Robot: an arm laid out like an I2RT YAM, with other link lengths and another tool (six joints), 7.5 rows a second.
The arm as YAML. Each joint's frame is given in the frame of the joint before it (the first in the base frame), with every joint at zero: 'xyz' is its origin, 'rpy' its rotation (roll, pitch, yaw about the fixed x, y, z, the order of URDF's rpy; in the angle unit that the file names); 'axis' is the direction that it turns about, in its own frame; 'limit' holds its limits. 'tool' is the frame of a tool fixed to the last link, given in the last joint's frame.
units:
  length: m
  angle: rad
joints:
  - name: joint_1
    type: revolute
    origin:
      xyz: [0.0, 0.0, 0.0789]
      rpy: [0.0, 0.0, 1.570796]
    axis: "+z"
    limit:
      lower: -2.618
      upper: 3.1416
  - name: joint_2
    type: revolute
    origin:
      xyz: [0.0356, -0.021, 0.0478]
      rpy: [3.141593, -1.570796, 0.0]
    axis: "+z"
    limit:
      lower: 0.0
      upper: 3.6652
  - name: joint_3
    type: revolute
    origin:
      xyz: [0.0, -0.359, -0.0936]
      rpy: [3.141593, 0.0, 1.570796]
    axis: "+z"
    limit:
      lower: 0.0
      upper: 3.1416
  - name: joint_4
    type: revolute
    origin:
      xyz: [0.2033, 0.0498, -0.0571]
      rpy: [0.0, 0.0, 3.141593]
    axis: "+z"
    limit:
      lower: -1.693
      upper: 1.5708
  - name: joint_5
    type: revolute
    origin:
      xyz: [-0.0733, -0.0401, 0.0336]
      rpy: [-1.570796, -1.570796, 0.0]
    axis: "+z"
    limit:
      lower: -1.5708
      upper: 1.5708
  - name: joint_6
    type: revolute
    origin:
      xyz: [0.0, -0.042, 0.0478]
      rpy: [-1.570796, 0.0, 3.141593]
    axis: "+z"
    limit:
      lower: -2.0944
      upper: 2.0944
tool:
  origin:
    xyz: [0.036, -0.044, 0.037]
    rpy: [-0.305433, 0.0, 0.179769]
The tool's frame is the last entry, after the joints.
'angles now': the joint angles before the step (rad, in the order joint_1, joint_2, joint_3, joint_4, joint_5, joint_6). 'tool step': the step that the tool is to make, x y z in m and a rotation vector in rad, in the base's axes. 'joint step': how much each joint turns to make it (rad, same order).
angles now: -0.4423 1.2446 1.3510 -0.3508 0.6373 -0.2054
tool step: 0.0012 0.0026 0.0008 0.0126 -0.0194 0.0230
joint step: 0.0001 -0.0036 0.0002 -0.0014 -0.0269 0.0168
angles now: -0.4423 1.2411 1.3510 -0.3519 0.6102 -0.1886
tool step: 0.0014 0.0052 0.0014 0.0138 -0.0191 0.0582
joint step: 0.0000 -0.0076 -0.0002 -0.0002 -0.0614 0.0076
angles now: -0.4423 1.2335 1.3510 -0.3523 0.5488 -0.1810
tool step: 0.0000 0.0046 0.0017 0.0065 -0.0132 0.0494
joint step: 0.0000 -0.0087 -0.0002 0.0007 -0.0508 -0.0001
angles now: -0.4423 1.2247 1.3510 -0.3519 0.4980 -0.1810
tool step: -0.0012 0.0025 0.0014 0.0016 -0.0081 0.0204
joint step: 0.0000 -0.0073 0.0001 -0.0009 -0.0210 0.0003
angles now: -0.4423 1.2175 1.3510 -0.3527 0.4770 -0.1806
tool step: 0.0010 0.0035 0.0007 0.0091 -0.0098 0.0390
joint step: 0.0001 -0.0033 0.0001 -0.0003 -0.0406 0.0042
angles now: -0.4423 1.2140 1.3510 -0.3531 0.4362 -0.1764
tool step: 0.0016 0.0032 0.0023 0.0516 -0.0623 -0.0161
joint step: -0.0004 -0.0049 0.0002 -0.0058 -0.0004 0.0827
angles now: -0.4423 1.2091 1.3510 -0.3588 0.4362 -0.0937
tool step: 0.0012 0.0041 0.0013 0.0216 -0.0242 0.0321
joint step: -0.0003 -0.0039 0.0000 -0.0011 -0.0380 0.0244
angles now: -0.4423 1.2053 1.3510 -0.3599 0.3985 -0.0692
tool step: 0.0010 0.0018 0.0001 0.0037 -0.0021 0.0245
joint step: -0.0001 0.0003 0.0002 0.0009 -0.0250 -0.0012
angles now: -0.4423 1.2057 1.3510 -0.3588 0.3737 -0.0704
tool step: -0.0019 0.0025 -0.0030 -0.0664 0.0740 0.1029
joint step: -0.0003 -0.0001 0.0000 0.0000 -0.0815 -0.1179
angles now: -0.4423 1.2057 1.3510 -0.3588 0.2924 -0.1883
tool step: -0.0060 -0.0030 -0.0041 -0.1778 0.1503 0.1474
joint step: 0.0003 0.0000 -0.0001 0.0028 -0.0970 -0.2585
